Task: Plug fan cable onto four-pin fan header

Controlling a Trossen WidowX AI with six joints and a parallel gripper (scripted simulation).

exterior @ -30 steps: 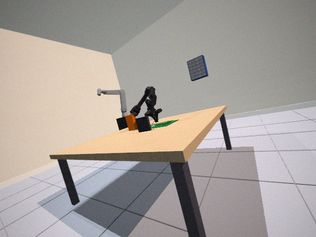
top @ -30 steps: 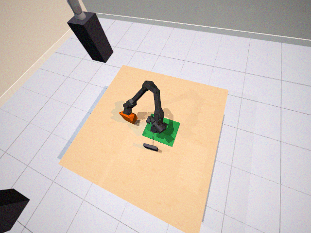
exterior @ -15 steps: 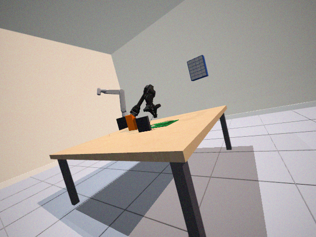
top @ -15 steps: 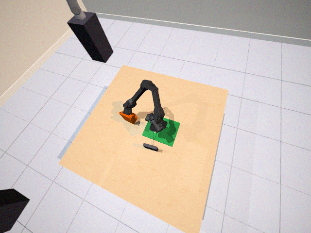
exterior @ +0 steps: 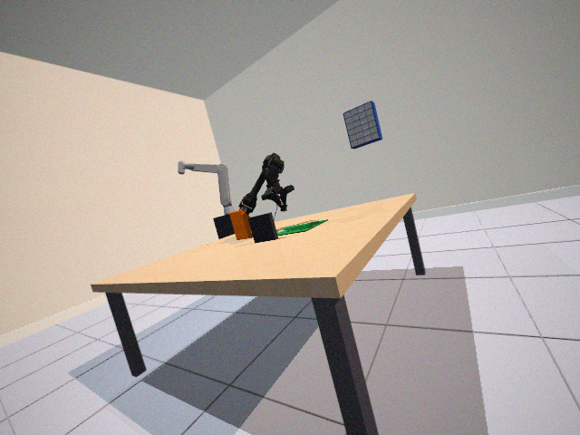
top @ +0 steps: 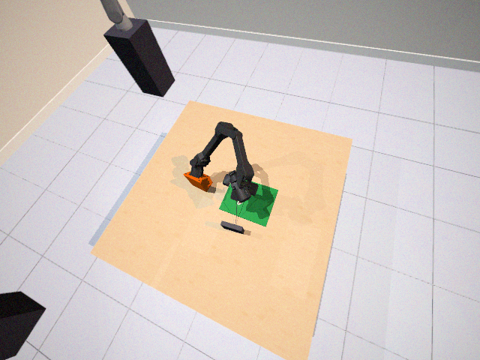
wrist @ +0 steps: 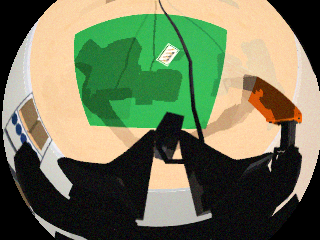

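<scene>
Now: gripper tip 4 cm short of the green board, 2 cm to the left of it and 13 cm above it. Round my gripper tip: four-pin fan header: 1 cm behind, 6 cm to the right, 12 cm below; black fan: 2 cm ahead, 22 cm to the right, 6 cm below; black fan plug: 1 cm to the left.
</scene>
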